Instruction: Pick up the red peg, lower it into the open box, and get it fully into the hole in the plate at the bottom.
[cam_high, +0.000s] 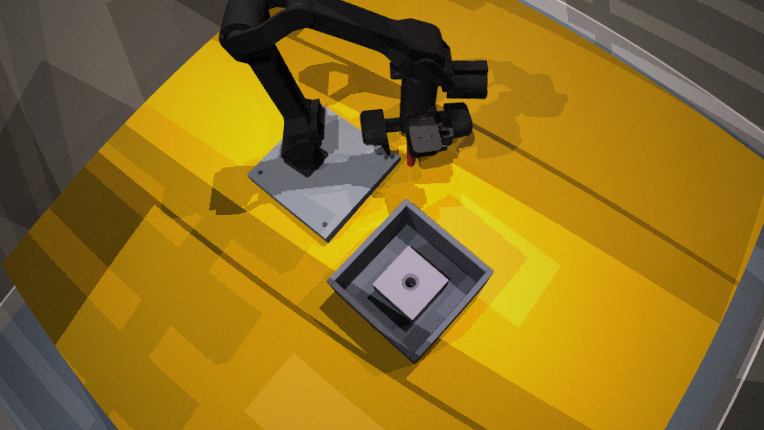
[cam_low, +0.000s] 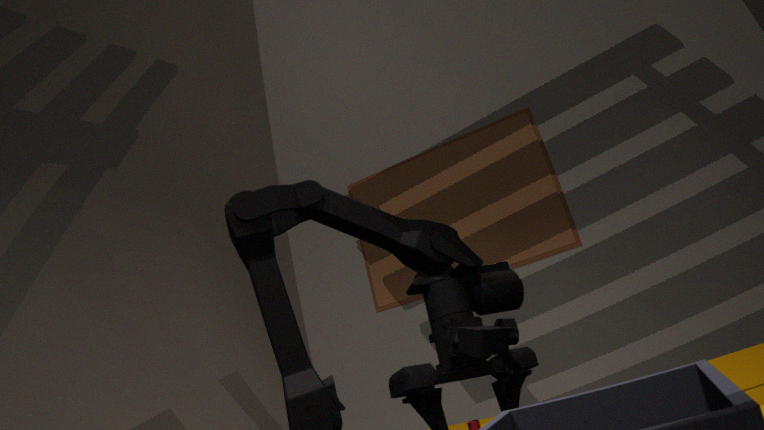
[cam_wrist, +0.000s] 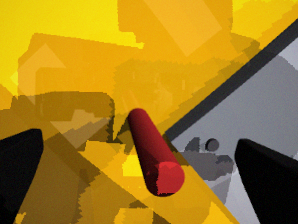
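Now: gripper tip 10 mm past the red peg and 10 mm above it. The rest, counted from my gripper tip: light grey plate (200 mm to the right, 140 mm ahead, 10 mm below); grey box (200 mm to the right, 140 mm ahead, 30 mm below).
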